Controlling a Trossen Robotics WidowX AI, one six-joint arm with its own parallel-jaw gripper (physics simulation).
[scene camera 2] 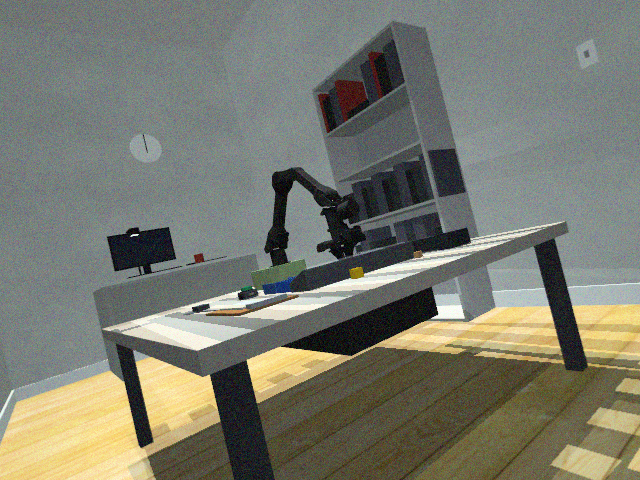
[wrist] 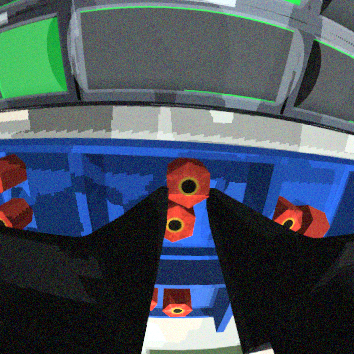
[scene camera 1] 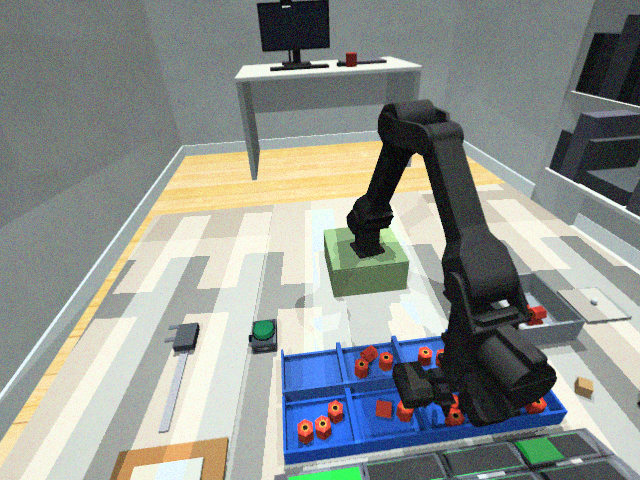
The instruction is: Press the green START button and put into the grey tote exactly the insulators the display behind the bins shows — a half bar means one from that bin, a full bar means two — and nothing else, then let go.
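Pixels of known places: gripper, fingertip midpoint: (wrist: 187,194) (scene camera 1: 452,413); arm's base, link origin: (scene camera 2: 280,264) (scene camera 1: 367,248).
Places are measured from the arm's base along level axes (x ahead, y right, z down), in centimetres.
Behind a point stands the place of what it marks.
My gripper (wrist: 187,194) @(x 38.5, y 2.9, z 5.8 cm) points down over a middle compartment of the blue bins (scene camera 1: 382,445) (wrist: 125,145) (scene camera 2: 279,285). Its fingertips are against both sides of a red-orange insulator (wrist: 188,175) @(x 39.7, y 3.1, z 5.4 cm), shut on it. A second insulator (wrist: 179,227) @(x 36.6, y 2.2, z 5.4 cm) stands close beside it. More insulators stand or lie in other compartments. The grey tote (scene camera 1: 554,334) @(x 32.0, y -24.5, z 5.7 cm), partly hidden by the arm, holds red insulators (scene camera 1: 537,314) @(x 28.3, y -23.4, z 3.6 cm). The green START button (scene camera 1: 264,329) @(x 12.4, y 27.7, z 4.4 cm) (scene camera 2: 246,289) @(x 13.3, y 29.1, z 5.2 cm) is left of the bins. The display (scene camera 1: 405,470) (wrist: 180,55) shows green bars, cut off in the views.
A caliper (scene camera 1: 186,336) @(x 6.7, y 43.1, z 6.5 cm) and an orange-brown framed board (scene camera 1: 214,457) @(x 31.6, y 39.3, z 7.8 cm) lie at the left. A wooden cube (scene camera 1: 583,386) (scene camera 2: 418,254) is right of the bins, and a flat lid (scene camera 1: 607,310) @(x 29.9, y -42.1, z 7.6 cm) is beside the tote. The arm's green base block (scene camera 1: 369,279) @(x 6.4, y 2.2, z 4.0 cm) stands behind the bins. A yellow cube (scene camera 2: 356,272) @(x 56.5, y 22.2, z 6.7 cm) is near the table edge.
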